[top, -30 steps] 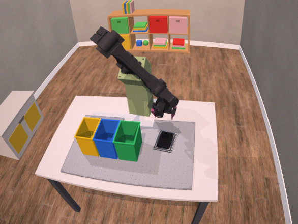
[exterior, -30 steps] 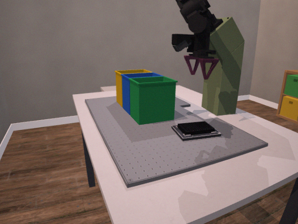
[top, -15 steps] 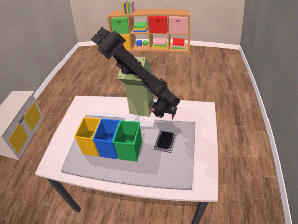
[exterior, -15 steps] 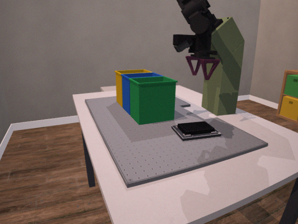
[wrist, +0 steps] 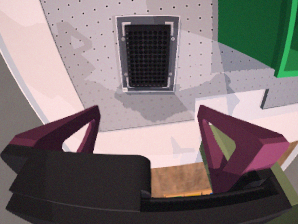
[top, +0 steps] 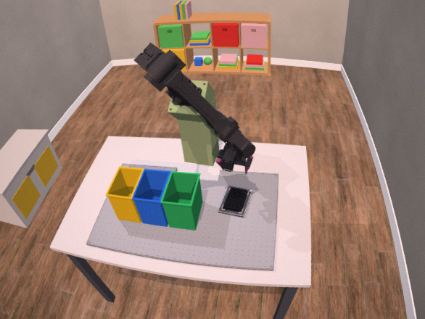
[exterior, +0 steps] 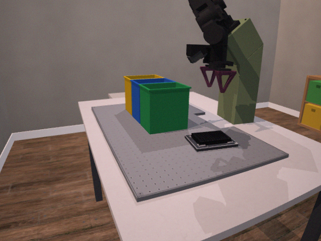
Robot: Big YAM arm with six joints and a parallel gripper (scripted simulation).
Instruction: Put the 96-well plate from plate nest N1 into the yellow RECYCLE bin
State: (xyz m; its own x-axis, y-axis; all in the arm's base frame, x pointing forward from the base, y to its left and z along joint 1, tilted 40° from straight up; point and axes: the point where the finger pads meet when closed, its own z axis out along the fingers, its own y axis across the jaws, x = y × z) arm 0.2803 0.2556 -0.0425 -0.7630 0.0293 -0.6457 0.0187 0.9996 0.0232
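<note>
My gripper is now 19 cm above the black 96-well plate. From my hand the other things lie so: plate nest N1: 20 cm below; blue bin: 14 cm ahead, 32 cm to the right, 12 cm below; green bin: 13 cm ahead, 20 cm to the right, 12 cm below.
</note>
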